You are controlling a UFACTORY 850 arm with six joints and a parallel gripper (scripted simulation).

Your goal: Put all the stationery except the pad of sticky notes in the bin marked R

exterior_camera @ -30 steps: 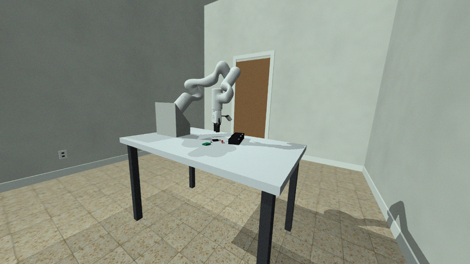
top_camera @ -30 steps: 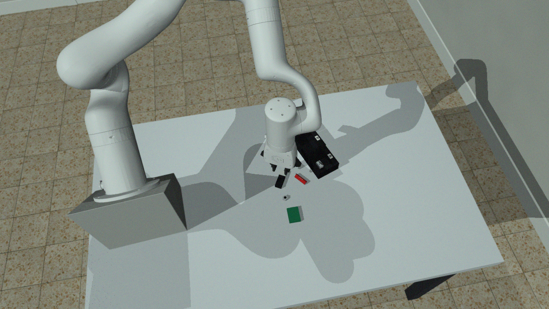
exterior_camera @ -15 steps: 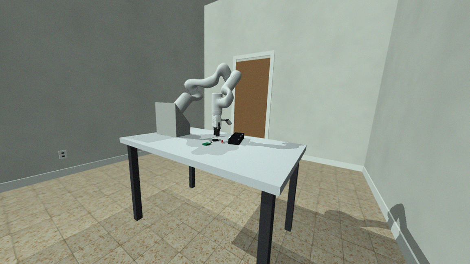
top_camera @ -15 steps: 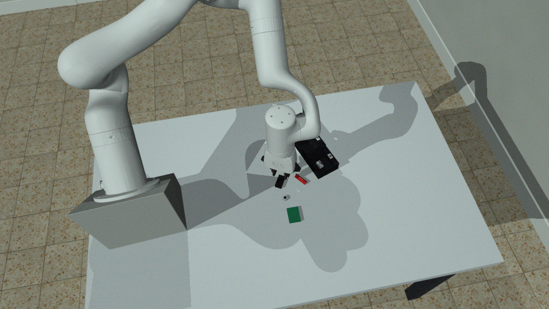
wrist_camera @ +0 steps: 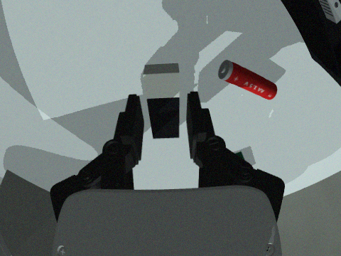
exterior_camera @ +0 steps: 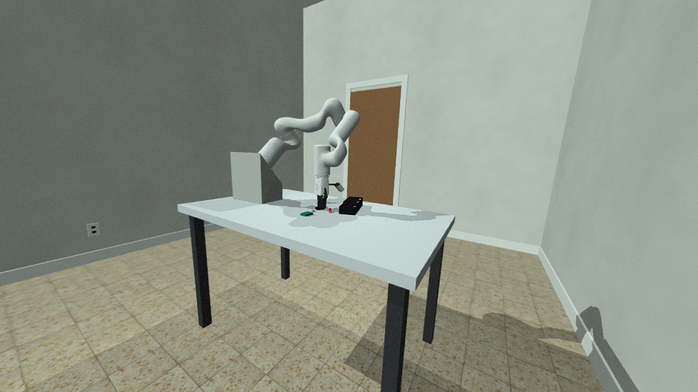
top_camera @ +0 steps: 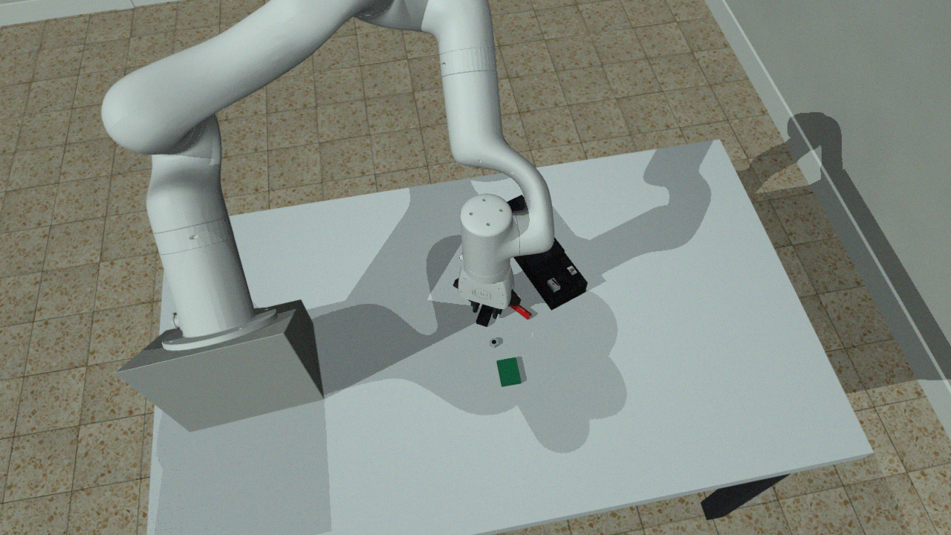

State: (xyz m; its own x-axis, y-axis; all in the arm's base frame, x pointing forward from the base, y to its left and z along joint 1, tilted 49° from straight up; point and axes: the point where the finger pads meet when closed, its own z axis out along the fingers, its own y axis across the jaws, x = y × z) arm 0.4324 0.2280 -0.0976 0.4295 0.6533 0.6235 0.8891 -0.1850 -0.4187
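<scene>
My gripper is now 1 cm to the right of the black-and-white block and 2 cm above it. The rest, counted from my hand: grey piece: 1 cm ahead, 7 cm to the right, 2 cm below; then green pad: 3 cm ahead, 14 cm to the right, 2 cm below; then red cylinder: 7 cm ahead, 1 cm to the right, 2 cm below.
</scene>
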